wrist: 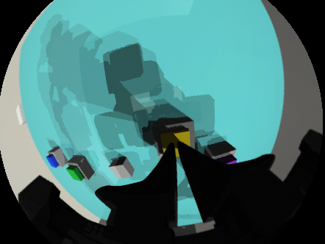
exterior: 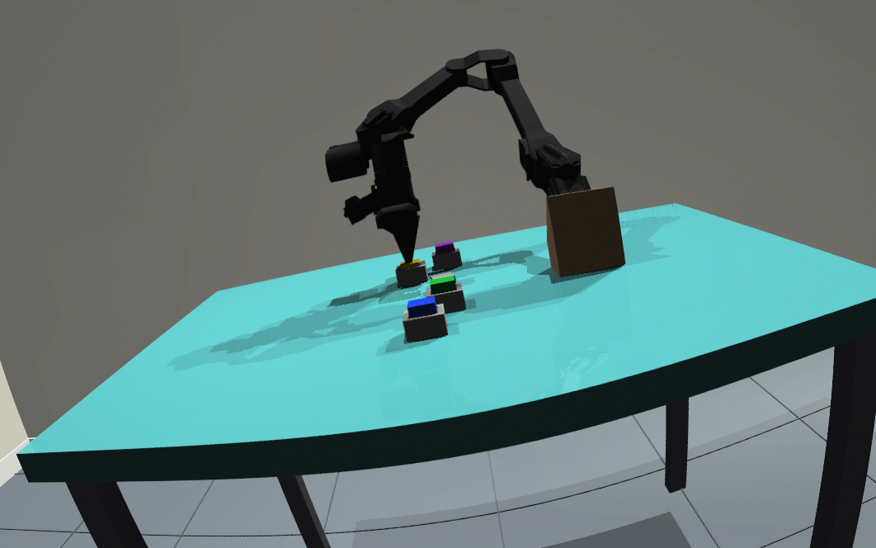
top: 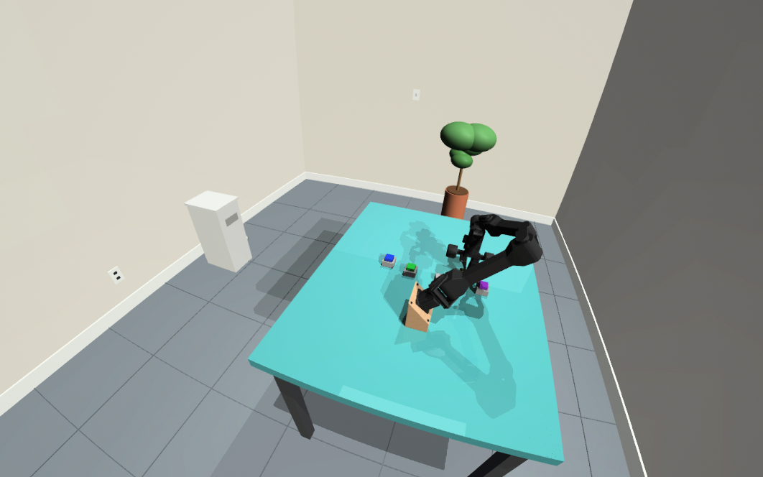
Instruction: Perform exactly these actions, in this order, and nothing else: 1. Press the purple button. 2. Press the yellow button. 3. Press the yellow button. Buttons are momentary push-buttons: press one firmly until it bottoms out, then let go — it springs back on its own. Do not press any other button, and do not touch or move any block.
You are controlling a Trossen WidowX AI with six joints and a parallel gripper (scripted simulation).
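Right now the yellow button is 10 mm below my gripper tip. The rest, counted from my gripper tip: purple button: 70 mm behind, 70 mm to the right; then small grey block: 40 mm behind, 100 mm to the left, 20 mm below; then green button: 30 mm behind, 220 mm to the left.
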